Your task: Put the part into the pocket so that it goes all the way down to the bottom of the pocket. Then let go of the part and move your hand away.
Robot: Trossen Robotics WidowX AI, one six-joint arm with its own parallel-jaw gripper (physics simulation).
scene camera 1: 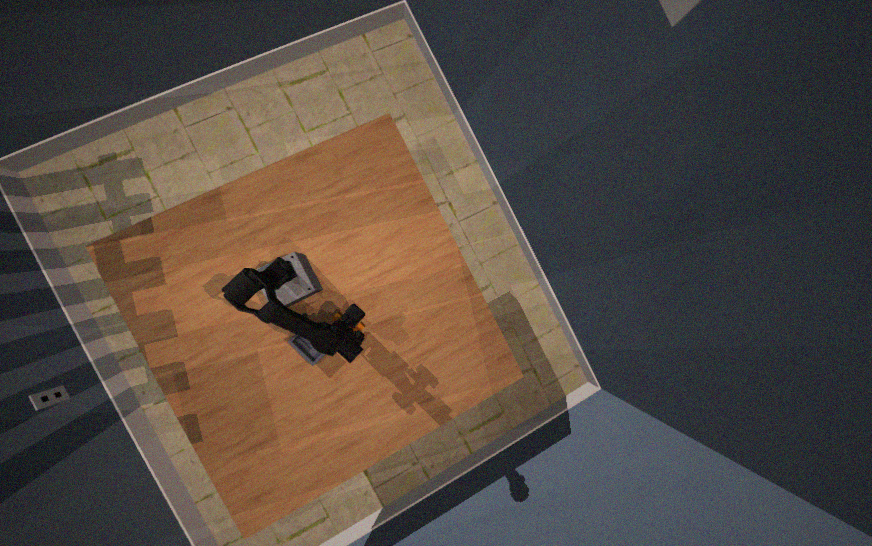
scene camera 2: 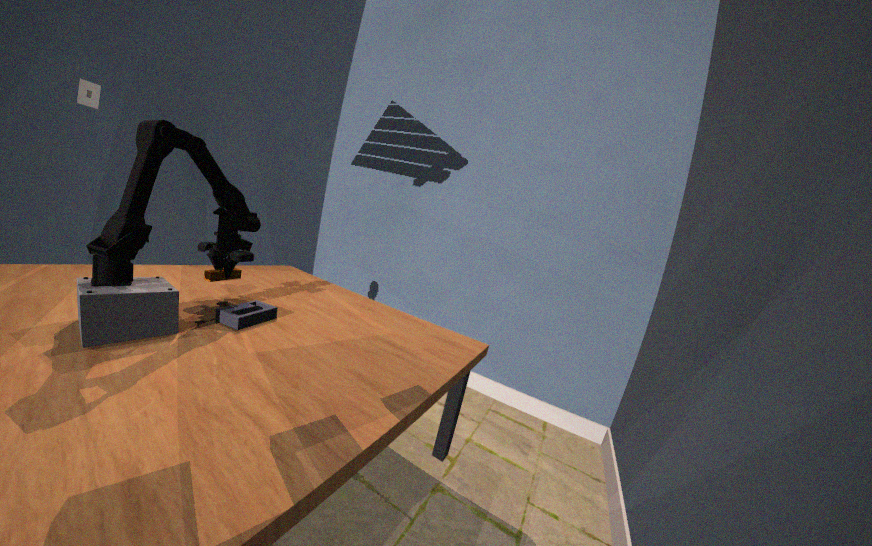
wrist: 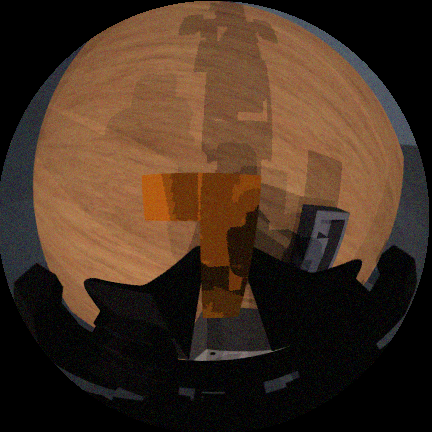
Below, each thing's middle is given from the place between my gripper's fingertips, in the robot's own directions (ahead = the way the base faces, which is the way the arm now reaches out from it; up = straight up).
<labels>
Right now my hand is 180 mm to the left of the grey pocket block (scene camera 2: 239, 316), 70 mm above it and 20 mm short of it. The rest, counted from my hand: orange L-shaped block (wrist: 226, 205) (10 mm to the left, 10 mm above).
</labels>
